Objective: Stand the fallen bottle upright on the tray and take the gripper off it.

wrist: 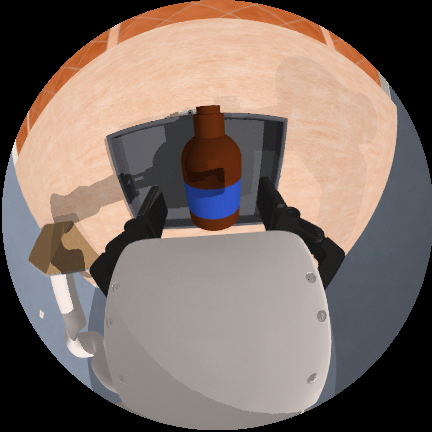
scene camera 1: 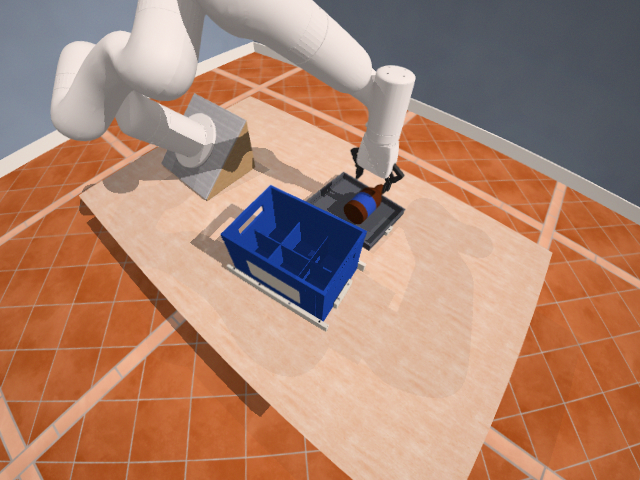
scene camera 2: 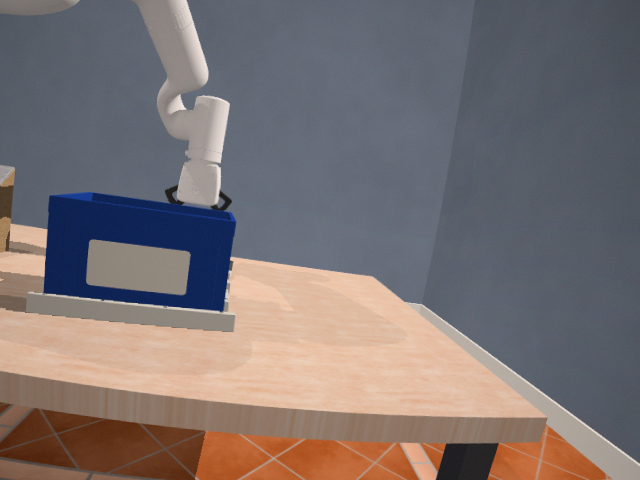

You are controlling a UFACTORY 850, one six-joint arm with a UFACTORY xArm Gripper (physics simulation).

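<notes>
The brown bottle [scene camera 1: 364,203] [wrist: 213,202] with a blue label lies on its side in the grey tray [scene camera 1: 373,240] [wrist: 140,150]. In the wrist view its neck reaches over the tray's far rim and its base is nearest the gripper body. My gripper [scene camera 1: 372,181] [wrist: 209,193] is open and low over the tray, with one finger on each side of the bottle and a gap on both sides. In scene camera 2 the gripper [scene camera 2: 198,201] shows behind the crate, its fingertips hidden; the bottle and tray do not show there.
A blue crate [scene camera 1: 311,302] [scene camera 2: 211,268] with compartments stands close beside the tray, with pale strips [scene camera 1: 277,297] [scene camera 2: 129,313] along its foot. The arm's wedge-shaped mount [scene camera 1: 237,160] [wrist: 50,245] stands on the table [scene camera 1: 413,361] [scene camera 2: 310,382] [wrist: 165,65].
</notes>
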